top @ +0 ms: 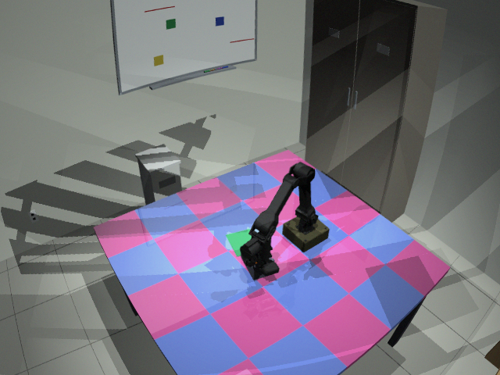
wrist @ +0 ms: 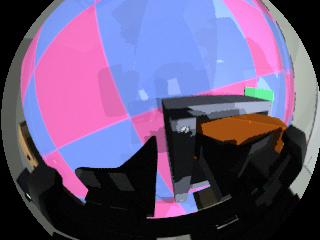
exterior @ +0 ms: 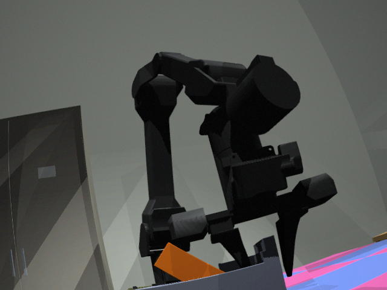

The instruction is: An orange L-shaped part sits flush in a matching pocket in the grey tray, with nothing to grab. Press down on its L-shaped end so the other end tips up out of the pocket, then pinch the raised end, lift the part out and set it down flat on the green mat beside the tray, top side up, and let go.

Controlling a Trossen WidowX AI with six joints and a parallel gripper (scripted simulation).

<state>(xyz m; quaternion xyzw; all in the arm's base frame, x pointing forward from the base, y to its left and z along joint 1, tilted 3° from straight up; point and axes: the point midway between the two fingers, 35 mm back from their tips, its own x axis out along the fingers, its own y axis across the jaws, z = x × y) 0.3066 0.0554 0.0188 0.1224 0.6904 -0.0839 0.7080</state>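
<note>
Now: the orange L-shaped part 2 cm behind my gripper tip, 5 cm to the right of it and 1 cm above it. Round my gripper tip: green mat: 7 cm behind, 21 cm to the right, 5 cm below.
</note>
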